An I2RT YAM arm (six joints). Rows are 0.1 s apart.
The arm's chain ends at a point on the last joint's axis. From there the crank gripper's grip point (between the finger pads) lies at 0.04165 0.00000 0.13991 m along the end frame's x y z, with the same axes.
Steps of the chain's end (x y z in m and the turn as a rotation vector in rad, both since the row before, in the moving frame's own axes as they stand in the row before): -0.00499, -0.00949, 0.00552, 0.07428, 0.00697, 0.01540; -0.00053, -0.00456, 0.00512, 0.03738, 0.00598, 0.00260; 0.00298, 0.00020, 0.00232, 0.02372, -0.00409, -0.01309; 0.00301, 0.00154, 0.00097, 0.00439, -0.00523, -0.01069; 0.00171, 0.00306, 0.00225, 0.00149, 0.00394, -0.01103; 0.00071, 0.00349, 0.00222, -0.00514, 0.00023, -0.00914; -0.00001, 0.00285, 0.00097, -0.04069, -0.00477, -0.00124; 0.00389, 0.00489, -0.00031, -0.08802, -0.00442, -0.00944; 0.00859, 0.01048, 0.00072, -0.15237, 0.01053, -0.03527; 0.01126, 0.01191, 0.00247, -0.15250, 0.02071, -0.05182
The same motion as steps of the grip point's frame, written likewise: -0.00394, -0.01921, 0.00486, 0.07428, 0.00697, 0.01540; 0.00031, -0.00967, 0.00477, 0.03738, 0.00598, 0.00260; 0.00238, -0.00366, 0.00244, 0.02372, -0.00409, -0.01309; 0.00227, 0.00048, 0.00118, 0.00439, -0.00523, -0.01069; 0.00226, 0.00239, 0.00208, 0.00149, 0.00394, -0.01103; 0.00074, 0.00383, 0.00221, -0.00514, 0.00023, -0.00914; -0.00067, 0.00849, 0.00105, -0.04069, -0.00477, -0.00124; 0.00333, 0.01681, -0.00065, -0.08802, -0.00442, -0.00944; 0.01040, 0.03019, -0.00123, -0.15237, 0.01053, -0.03527; 0.01463, 0.03086, 0.00012, -0.15250, 0.02071, -0.05182
